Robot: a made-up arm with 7 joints. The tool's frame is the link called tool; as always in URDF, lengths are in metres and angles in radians.
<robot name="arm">
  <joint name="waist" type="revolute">
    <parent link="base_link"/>
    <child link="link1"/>
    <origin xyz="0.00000 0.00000 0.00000" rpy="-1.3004 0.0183 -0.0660"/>
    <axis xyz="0 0 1"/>
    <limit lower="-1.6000" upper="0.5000"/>
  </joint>
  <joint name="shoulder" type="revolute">
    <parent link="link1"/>
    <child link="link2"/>
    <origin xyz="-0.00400 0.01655 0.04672" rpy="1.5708 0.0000 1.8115"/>
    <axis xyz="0 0 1"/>
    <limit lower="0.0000" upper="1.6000"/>
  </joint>
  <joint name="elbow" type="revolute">
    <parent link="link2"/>
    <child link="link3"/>
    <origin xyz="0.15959 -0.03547 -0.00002" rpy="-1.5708 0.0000 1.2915"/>
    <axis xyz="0 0 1"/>
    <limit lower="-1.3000" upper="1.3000"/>
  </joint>
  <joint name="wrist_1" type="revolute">
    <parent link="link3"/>
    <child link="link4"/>
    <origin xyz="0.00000 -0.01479 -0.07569" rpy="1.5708 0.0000 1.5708"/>
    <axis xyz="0 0 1"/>
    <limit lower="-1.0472" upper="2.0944"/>
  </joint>
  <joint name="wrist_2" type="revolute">
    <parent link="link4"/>
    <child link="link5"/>
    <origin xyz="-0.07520 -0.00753 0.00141" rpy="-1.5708 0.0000 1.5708"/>
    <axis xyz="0 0 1"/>
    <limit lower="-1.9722" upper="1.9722"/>
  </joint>
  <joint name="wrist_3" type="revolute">
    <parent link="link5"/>
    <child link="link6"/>
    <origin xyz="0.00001 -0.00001 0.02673" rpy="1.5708 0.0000 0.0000"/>
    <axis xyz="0 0 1"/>
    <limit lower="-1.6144" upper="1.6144"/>
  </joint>
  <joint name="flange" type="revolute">
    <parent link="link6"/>
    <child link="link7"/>
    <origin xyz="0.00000 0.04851 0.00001" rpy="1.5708 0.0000 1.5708"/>
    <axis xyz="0 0 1"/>
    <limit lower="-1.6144" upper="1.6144"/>
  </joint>
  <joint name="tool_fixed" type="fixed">
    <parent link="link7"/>
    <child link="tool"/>
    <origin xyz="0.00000 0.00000 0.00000"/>
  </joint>
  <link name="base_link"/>
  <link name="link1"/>
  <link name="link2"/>
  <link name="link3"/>
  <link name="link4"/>
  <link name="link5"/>
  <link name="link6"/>
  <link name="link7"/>
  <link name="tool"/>
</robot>
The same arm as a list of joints. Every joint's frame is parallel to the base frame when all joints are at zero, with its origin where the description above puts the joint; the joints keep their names.
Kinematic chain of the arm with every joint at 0, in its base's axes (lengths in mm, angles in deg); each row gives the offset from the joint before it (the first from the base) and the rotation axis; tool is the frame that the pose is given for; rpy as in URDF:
waist: xyz 0 0 0 axis 0.068403 0.961235 0.26711
shoulder: xyz -0.8 49.6 -3.4 axis 0.968889 -0.0002 -0.247497
elbow: xyz -40.4 9.9 -158.1 axis 0.247497 0 0.968889
wrist_1: xyz -4.4 0 -77 axis 0.0002 1 0
wrist_2: xyz 71 1.4 -25.9 axis 0.968889 -0.0002 -0.247497
wrist_3: xyz 25.9 0 -6.6 axis 0.0002 1 0
flange: xyz 47 0 -12 axis 0.247497 0 0.968889
tool: xyz 0 0 0 rpy 0 14.33 -0.01
Joint limits (deg, base to tool): -91.67..28.65 0..91.67 -74.48..74.48 -60..120 -113..113 -92.5..92.5 -92.5..92.5

